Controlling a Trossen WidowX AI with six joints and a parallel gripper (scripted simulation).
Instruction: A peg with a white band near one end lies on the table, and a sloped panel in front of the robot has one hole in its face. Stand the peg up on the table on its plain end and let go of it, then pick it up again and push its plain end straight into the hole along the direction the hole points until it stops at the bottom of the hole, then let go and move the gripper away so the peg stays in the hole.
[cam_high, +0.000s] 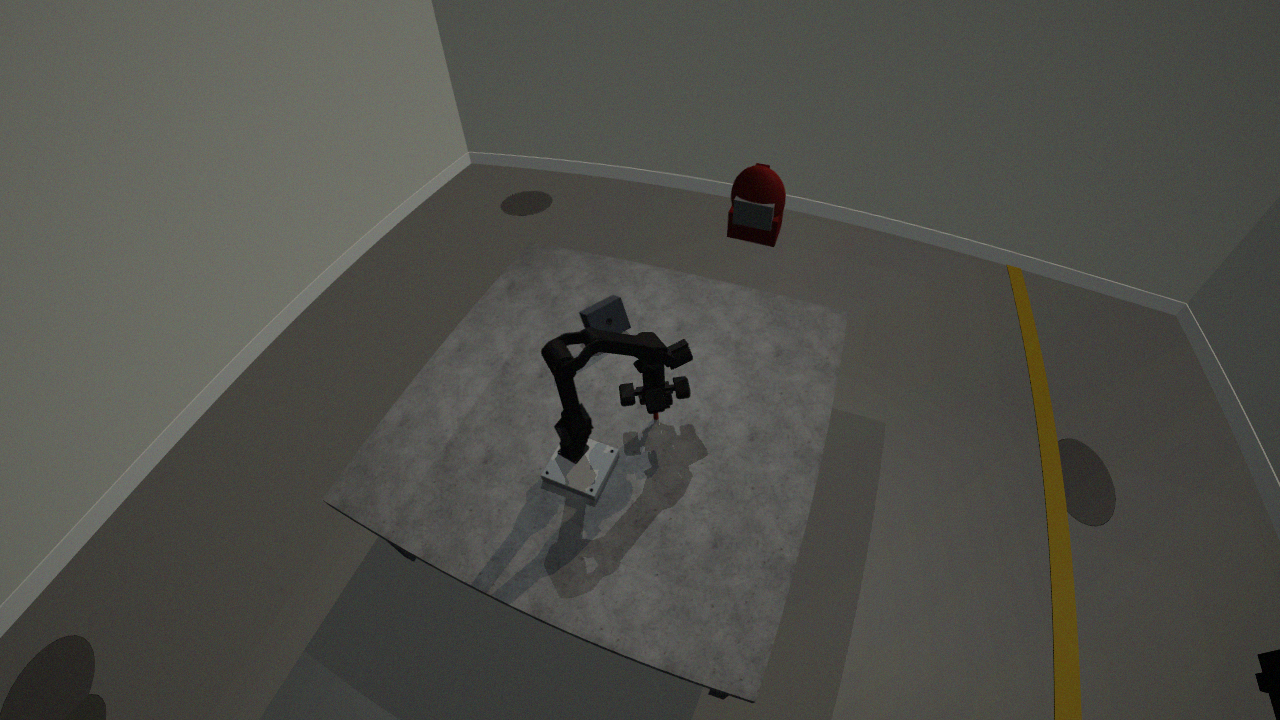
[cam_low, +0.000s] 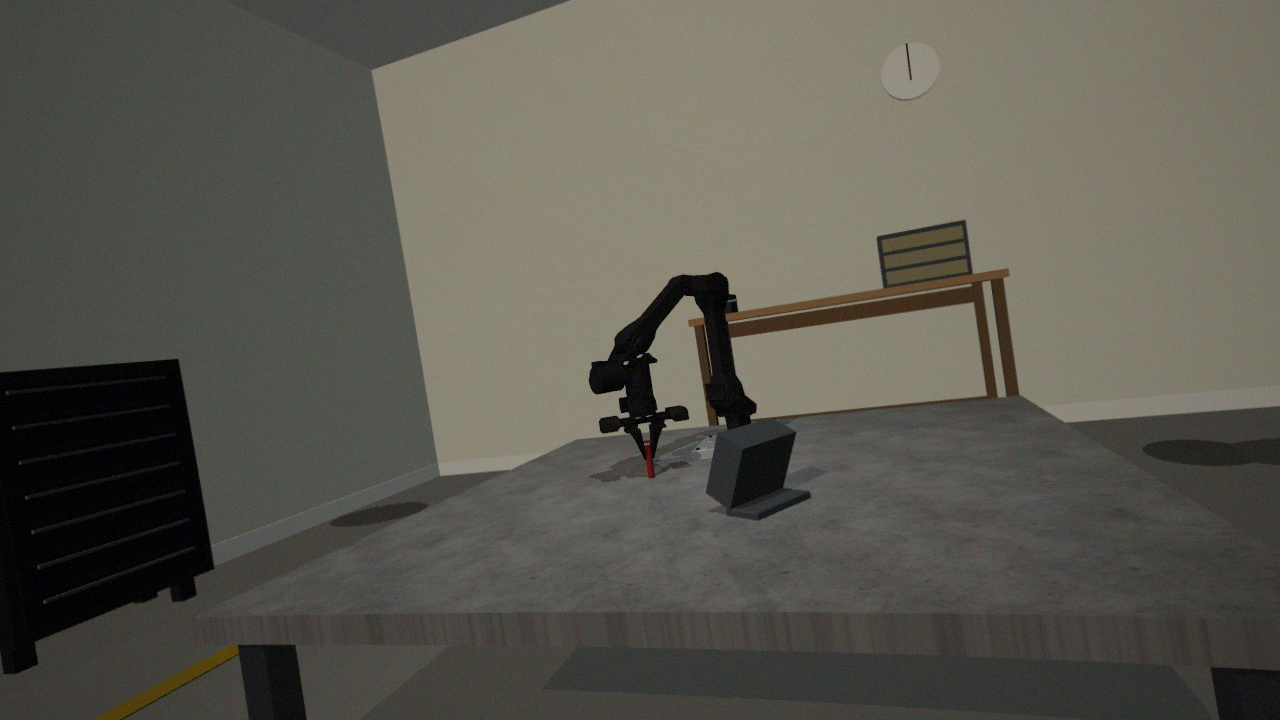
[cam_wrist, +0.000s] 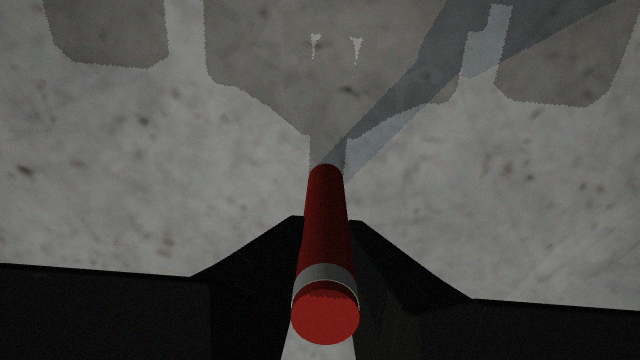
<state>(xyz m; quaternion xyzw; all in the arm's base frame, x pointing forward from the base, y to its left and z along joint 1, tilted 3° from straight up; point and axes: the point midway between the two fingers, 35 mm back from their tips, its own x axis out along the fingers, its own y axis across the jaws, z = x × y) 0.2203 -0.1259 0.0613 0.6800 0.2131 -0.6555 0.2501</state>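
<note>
My gripper tip is 21 cm short of the grey sloped panel, 31 cm to the right of it and 3 cm below it. Also, from my gripper tip: red peg (2 cm above).
</note>
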